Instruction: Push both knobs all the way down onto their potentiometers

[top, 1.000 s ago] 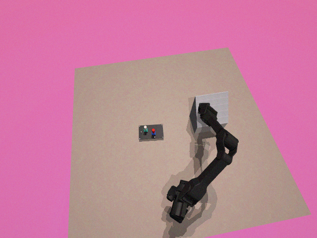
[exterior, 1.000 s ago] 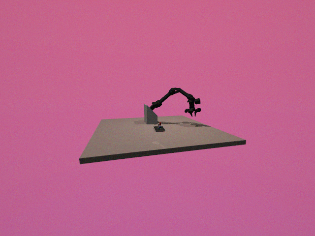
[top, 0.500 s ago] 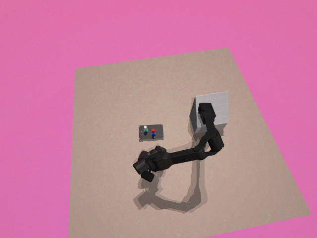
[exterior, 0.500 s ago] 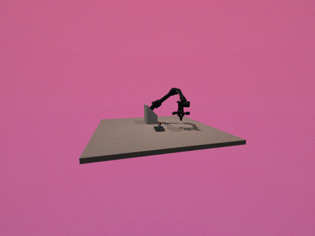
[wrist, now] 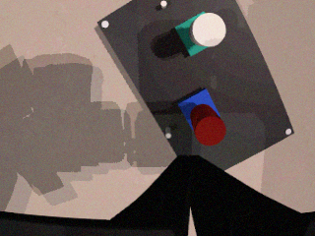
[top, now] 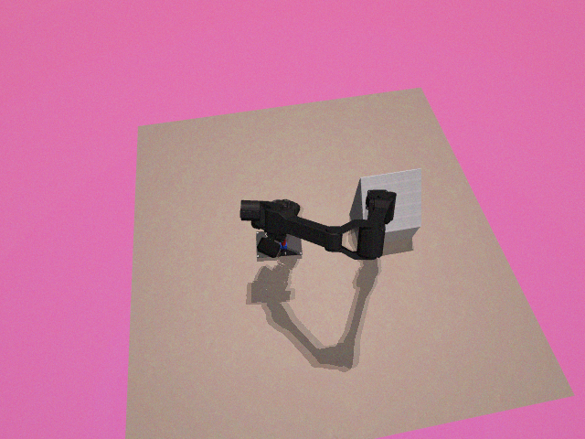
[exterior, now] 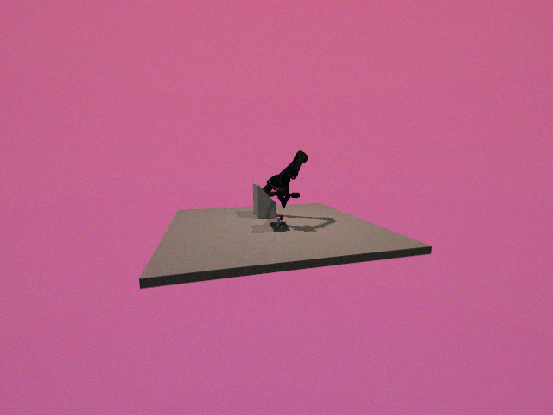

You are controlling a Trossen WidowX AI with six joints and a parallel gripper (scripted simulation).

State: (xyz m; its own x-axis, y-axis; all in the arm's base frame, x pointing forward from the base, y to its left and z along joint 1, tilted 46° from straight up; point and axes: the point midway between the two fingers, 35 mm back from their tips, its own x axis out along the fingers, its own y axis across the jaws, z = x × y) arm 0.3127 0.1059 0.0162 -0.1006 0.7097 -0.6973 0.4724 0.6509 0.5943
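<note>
Right now my gripper tip is 1 cm past the red knob, 1 cm to the left of it and 6 cm above it. Round my gripper tip: grey knob (4 cm ahead, 4 cm to the right, 7 cm below).
</note>
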